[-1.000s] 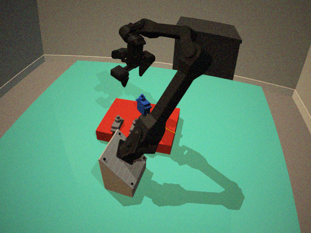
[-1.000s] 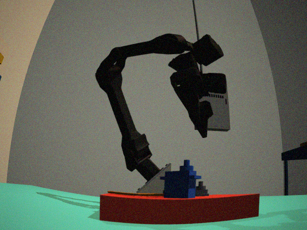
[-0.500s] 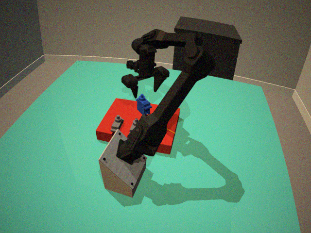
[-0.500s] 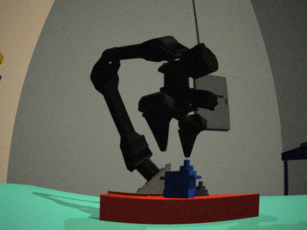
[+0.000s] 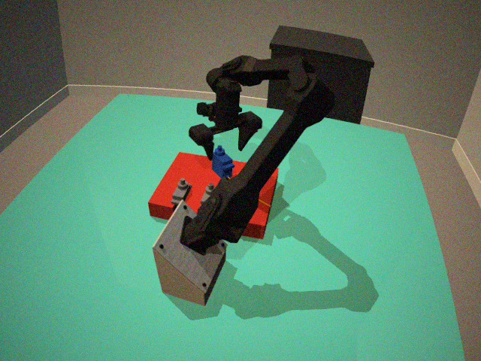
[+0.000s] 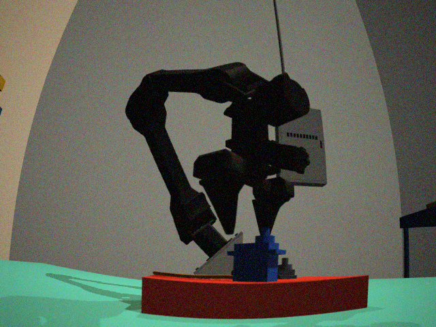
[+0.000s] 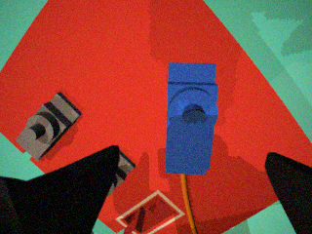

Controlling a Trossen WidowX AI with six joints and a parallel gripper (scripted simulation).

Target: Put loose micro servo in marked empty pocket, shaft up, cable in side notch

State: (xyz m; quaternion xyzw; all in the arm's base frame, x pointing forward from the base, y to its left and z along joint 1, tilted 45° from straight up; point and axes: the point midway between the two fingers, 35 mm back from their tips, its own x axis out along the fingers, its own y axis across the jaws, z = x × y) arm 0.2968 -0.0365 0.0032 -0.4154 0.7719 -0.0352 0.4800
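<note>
The red deck is 90 mm below my gripper tip and 10 mm to the left of it.
</note>
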